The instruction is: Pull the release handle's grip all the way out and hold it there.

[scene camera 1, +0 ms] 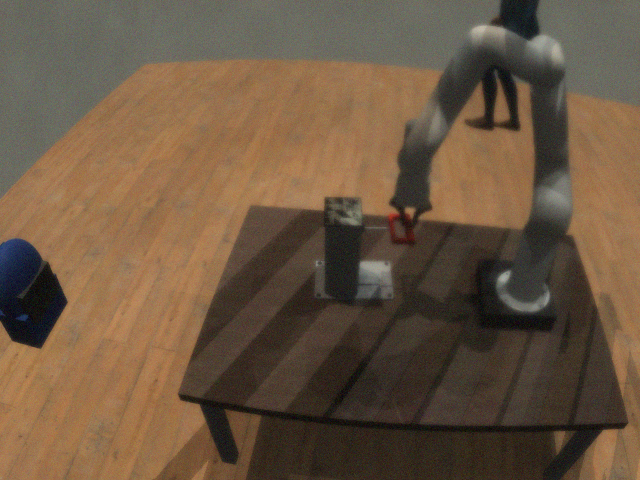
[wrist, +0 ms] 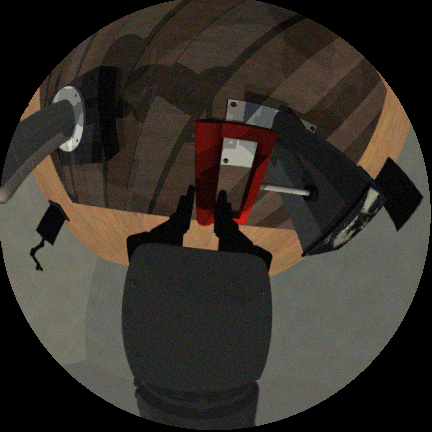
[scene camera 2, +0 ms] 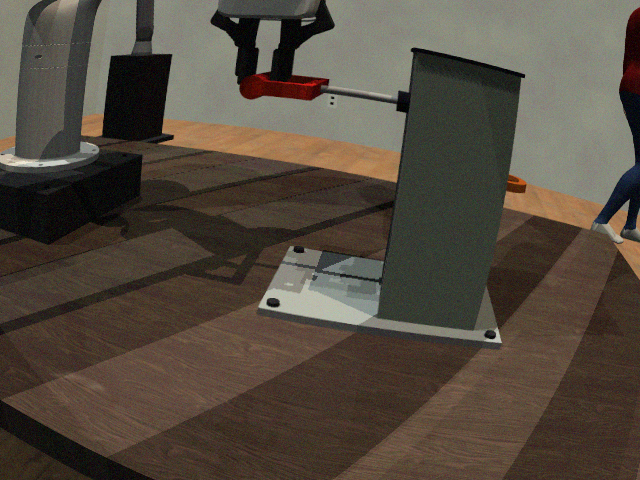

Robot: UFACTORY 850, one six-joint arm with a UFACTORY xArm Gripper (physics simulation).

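Note:
The release handle's red frame-shaped grip (scene camera 1: 393, 229) (scene camera 2: 297, 91) (wrist: 204, 150) stands out level from the tall dark grey housing (scene camera 1: 342, 263) (scene camera 2: 449, 196) (wrist: 320, 160). A length of pale rod (scene camera 1: 375, 227) (scene camera 2: 361, 94) (wrist: 287, 190) shows between grip and housing. My gripper (scene camera 1: 410, 221) (scene camera 2: 261, 77) (wrist: 205, 196) points down and is shut on the grip's outer bar, the one farthest from the housing, with one finger outside it and one inside the frame. The fingertips are partly hidden by the bar in the scene camera 2 view.
The housing stands on a silver base plate (scene camera 1: 382, 273) (scene camera 2: 315, 310) bolted to the brown table (scene camera 1: 289, 382) (scene camera 2: 232, 361). The arm's black base block (scene camera 1: 516, 320) (scene camera 2: 62, 198) is on the grip's other side. A person (scene camera 1: 516, 20) (scene camera 2: 633, 103) stands beyond the table.

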